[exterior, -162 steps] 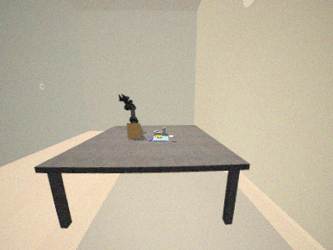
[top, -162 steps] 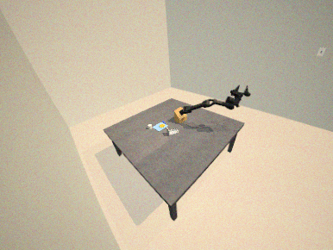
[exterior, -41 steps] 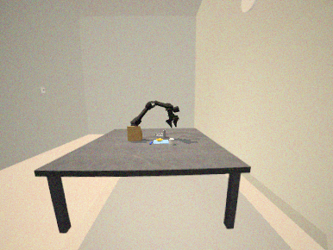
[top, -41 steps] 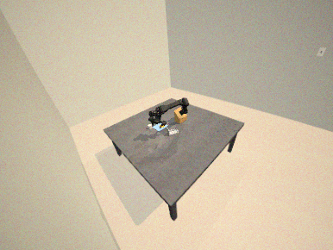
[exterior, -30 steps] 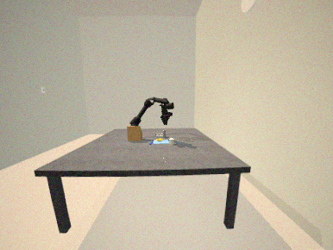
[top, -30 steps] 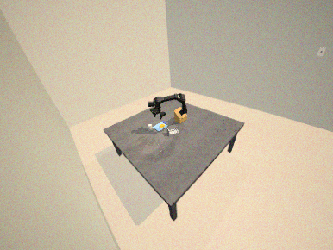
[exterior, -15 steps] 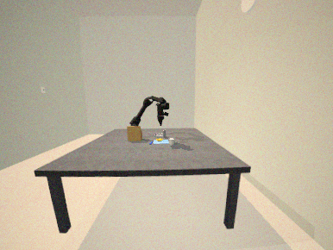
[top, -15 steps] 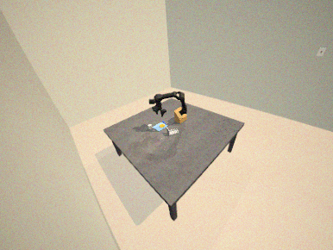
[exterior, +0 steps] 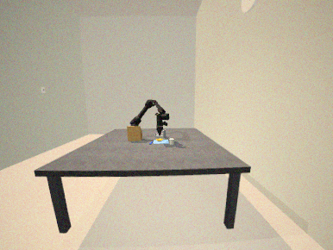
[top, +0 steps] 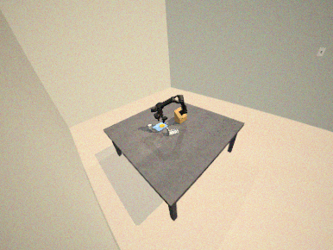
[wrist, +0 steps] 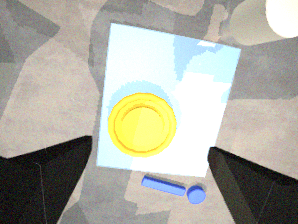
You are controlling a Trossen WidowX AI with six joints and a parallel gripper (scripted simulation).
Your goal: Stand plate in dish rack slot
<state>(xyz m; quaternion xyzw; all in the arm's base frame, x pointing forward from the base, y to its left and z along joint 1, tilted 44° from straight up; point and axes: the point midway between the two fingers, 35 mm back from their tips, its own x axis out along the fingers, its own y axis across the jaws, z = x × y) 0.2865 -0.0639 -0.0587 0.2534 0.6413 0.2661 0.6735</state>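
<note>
My gripper tip is 6 cm above the yellow plate. The rest, counted from my gripper tip: white cup: 11 cm ahead, 9 cm to the right, 5 cm below; then wire dish rack: 20 cm to the left, 5 cm below; then blue utensil: 9 cm behind, 6 cm to the right, 7 cm below.
</note>
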